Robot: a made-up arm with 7 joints. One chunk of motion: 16 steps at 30 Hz.
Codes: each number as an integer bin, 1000 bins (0 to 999) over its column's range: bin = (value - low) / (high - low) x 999, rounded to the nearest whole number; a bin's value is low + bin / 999 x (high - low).
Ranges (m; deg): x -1.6..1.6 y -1.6..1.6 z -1.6..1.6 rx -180..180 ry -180..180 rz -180..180
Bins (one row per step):
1: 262 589 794 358 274 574
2: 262 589 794 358 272 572
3: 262 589 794 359 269 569
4: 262 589 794 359 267 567
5: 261 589 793 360 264 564
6: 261 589 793 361 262 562
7: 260 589 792 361 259 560
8: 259 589 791 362 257 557
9: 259 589 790 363 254 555
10: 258 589 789 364 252 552
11: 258 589 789 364 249 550
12: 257 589 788 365 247 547
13: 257 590 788 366 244 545
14: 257 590 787 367 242 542
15: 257 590 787 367 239 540
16: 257 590 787 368 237 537
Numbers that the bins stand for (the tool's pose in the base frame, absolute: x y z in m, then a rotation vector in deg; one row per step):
1: -0.7608 0.2867 0.9433 -50.99 -81.26 26.85
2: -0.7608 0.2867 0.9433 -50.99 -81.98 26.13
3: -0.7608 0.2867 0.9433 -50.63 -83.06 25.05
4: -0.7608 0.2867 0.9433 -50.63 -83.78 24.32
5: -0.7640 0.2867 0.9401 -50.27 -84.86 23.24
6: -0.7640 0.2867 0.9401 -49.91 -85.59 22.52
7: -0.7672 0.2867 0.9369 -49.91 -86.67 21.80
8: -0.7704 0.2867 0.9337 -49.55 -87.39 20.72
9: -0.7704 0.2867 0.9305 -49.19 -88.47 20.00
10: -0.7736 0.2867 0.9273 -48.83 -89.19 18.92
11: -0.7736 0.2867 0.9273 -48.83 -90.27 18.20
12: -0.7768 0.2867 0.9241 -48.47 -90.99 17.12
13: -0.7768 0.2899 0.9241 -48.11 -92.07 16.40
14: -0.7768 0.2899 0.9209 -47.75 -92.79 15.32
15: -0.7768 0.2899 0.9209 -47.75 -93.87 14.59
16: -0.7768 0.2899 0.9209 -47.39 -94.59 13.51

